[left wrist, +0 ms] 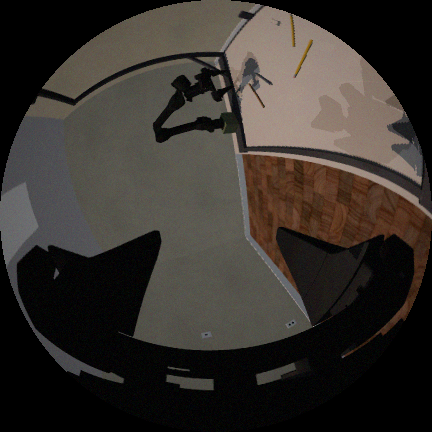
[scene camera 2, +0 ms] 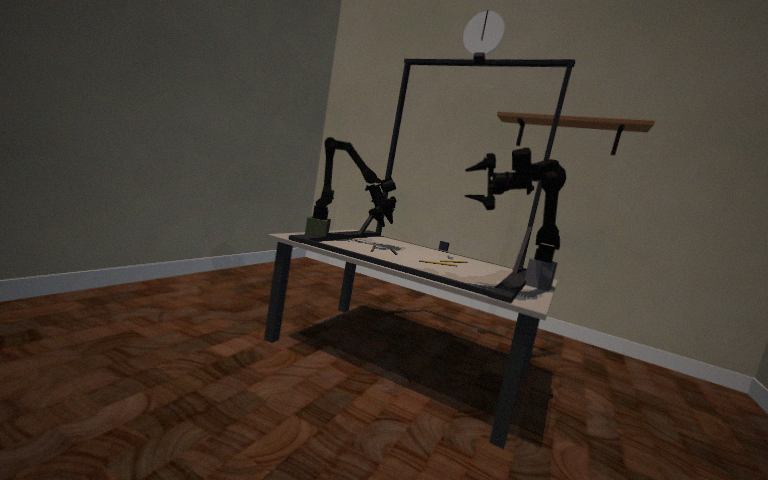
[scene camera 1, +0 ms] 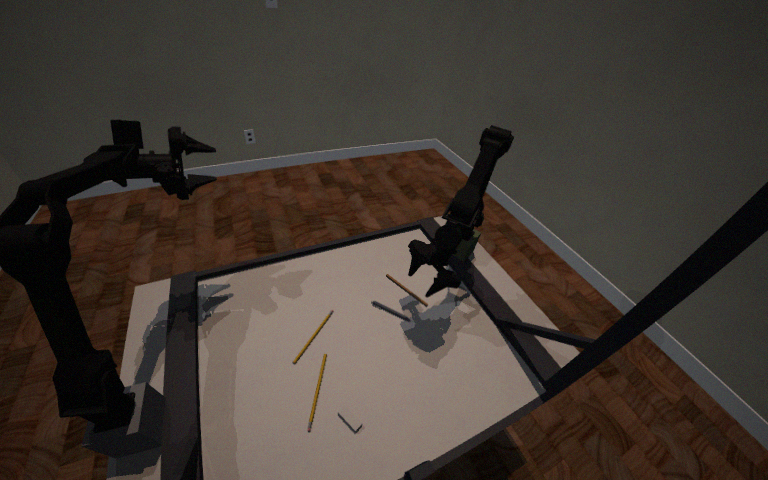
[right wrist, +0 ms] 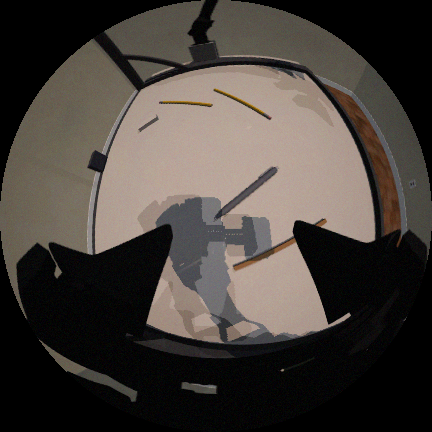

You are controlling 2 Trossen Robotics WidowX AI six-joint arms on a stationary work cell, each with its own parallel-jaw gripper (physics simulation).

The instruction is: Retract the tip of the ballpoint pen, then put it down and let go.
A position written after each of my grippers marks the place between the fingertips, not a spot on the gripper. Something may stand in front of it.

Note:
My left gripper (scene camera 1: 216,164) is open, holding nothing. Also in view: my right gripper (scene camera 1: 417,286), a dark frame (scene camera 1: 181,422) and a crossbar (scene camera 2: 440,62).
My left gripper also shows in the left wrist view (left wrist: 219,235) and in scene camera 2 (scene camera 2: 465,183). My right gripper is seen too in the right wrist view (right wrist: 234,228). The dark frame shows as well in the left wrist view (left wrist: 382,172), in scene camera 2 (scene camera 2: 506,290) and in the right wrist view (right wrist: 379,222).

